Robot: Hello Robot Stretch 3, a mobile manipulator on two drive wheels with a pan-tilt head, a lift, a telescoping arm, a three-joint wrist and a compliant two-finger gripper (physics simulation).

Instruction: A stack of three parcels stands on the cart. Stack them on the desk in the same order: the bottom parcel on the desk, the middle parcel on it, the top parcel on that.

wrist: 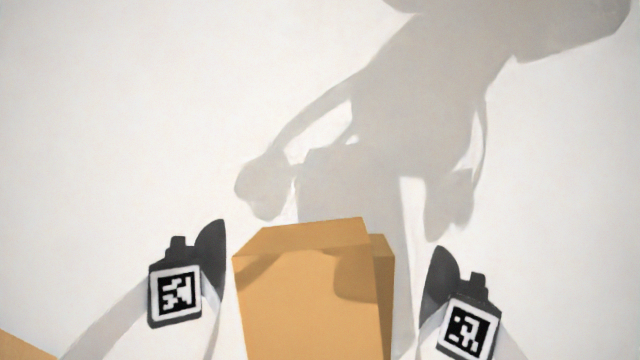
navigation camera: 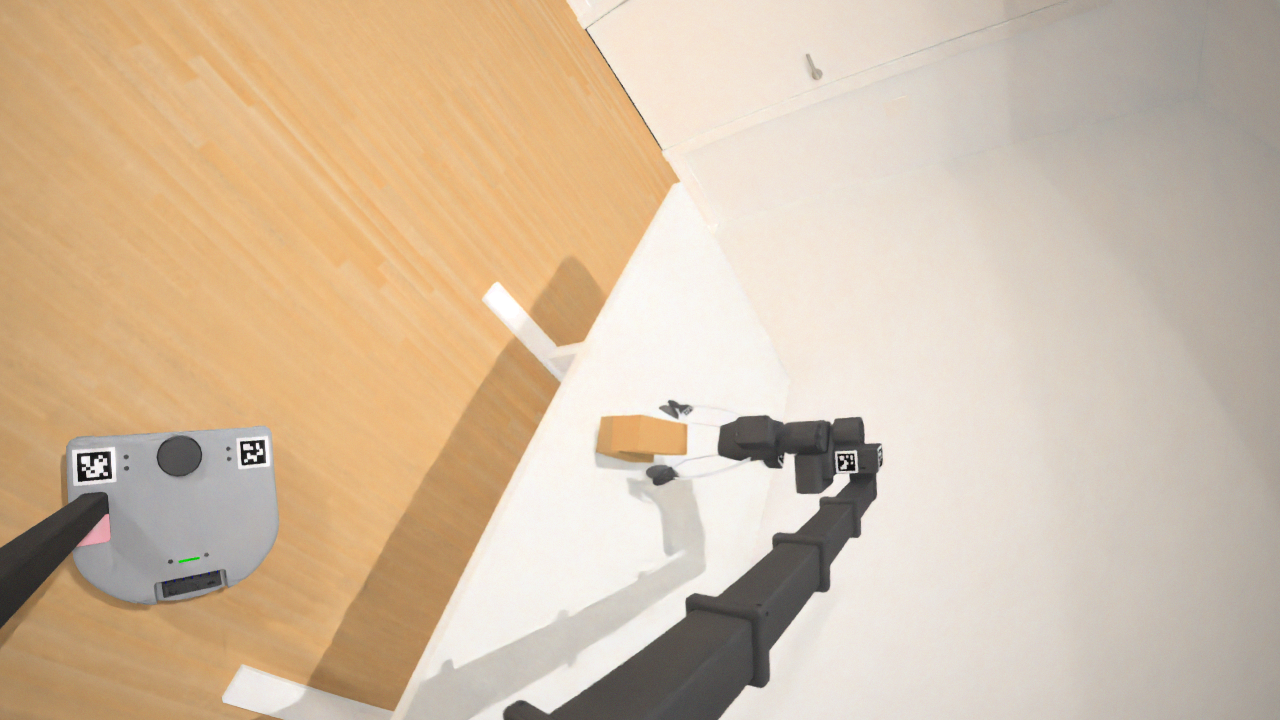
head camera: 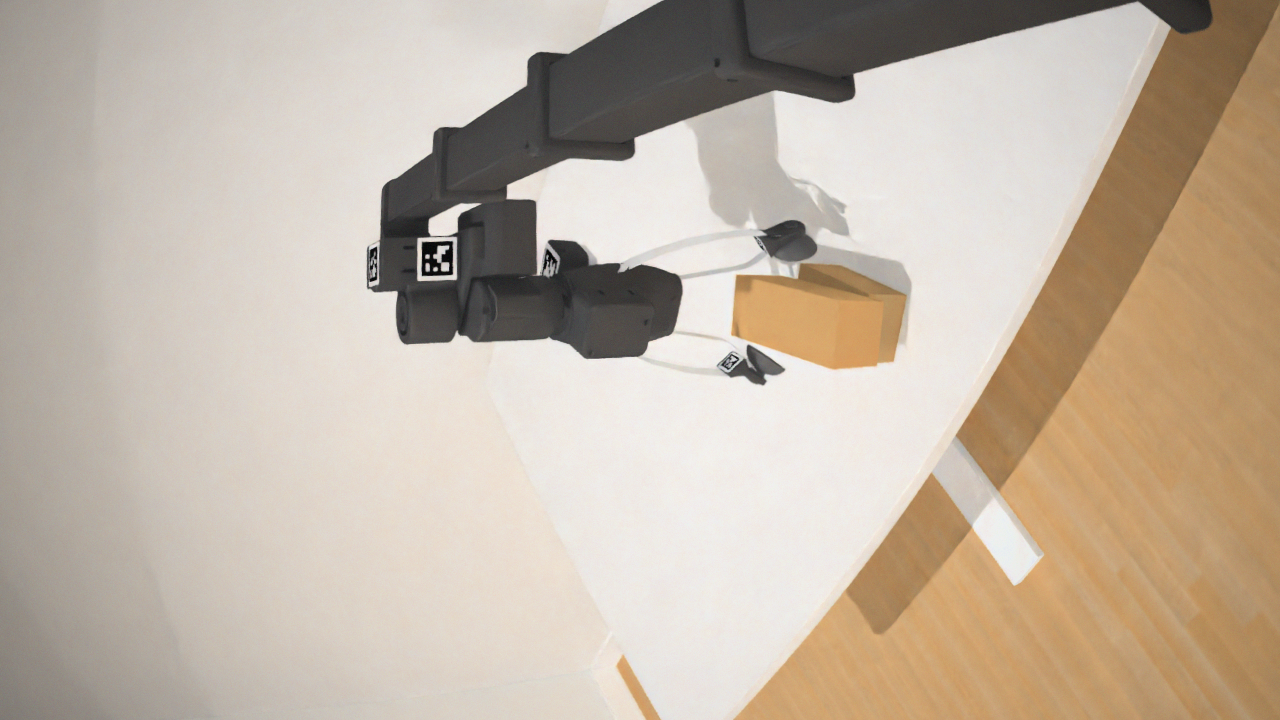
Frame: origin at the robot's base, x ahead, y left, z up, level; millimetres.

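Where they show: gripper, between the fingertips: [wrist: 325, 261]; robot's base, origin of its link: [navigation camera: 180, 454].
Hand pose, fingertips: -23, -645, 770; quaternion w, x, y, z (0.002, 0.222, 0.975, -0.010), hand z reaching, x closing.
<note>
Each offset is from my fingertips to the top centre of the thing, as dx, dy, dz. Level surfaces: height alone.
An upper orange-brown parcel @(+14, +41, +52) [head camera: 792, 313] [navigation camera: 664, 437] [wrist: 305, 310] lies on a lower parcel @(+8, +41, +0) [head camera: 893, 329] [wrist: 384, 285], turned slightly and offset from it. The lower parcel stands on the white desk @(dz -50) [head camera: 716, 537] [navigation camera: 680, 304] [wrist: 100, 125] and is mostly covered. My gripper [head camera: 775, 302] [navigation camera: 667, 441] [wrist: 325, 261] is open around the near end of the upper parcel. In the wrist view a gap shows between each fingertip and the parcel's sides. The cart and a third parcel do not show in these views.
My extended arm [head camera: 653, 94] [navigation camera: 716, 626] reaches over the desk and casts a shadow on it. A pale wall [head camera: 223, 402] [navigation camera: 1029, 358] stands behind the desk. A white desk foot [head camera: 993, 519] [navigation camera: 514, 313] sticks out over the wood floor. My base [navigation camera: 196, 510] is at the left.
</note>
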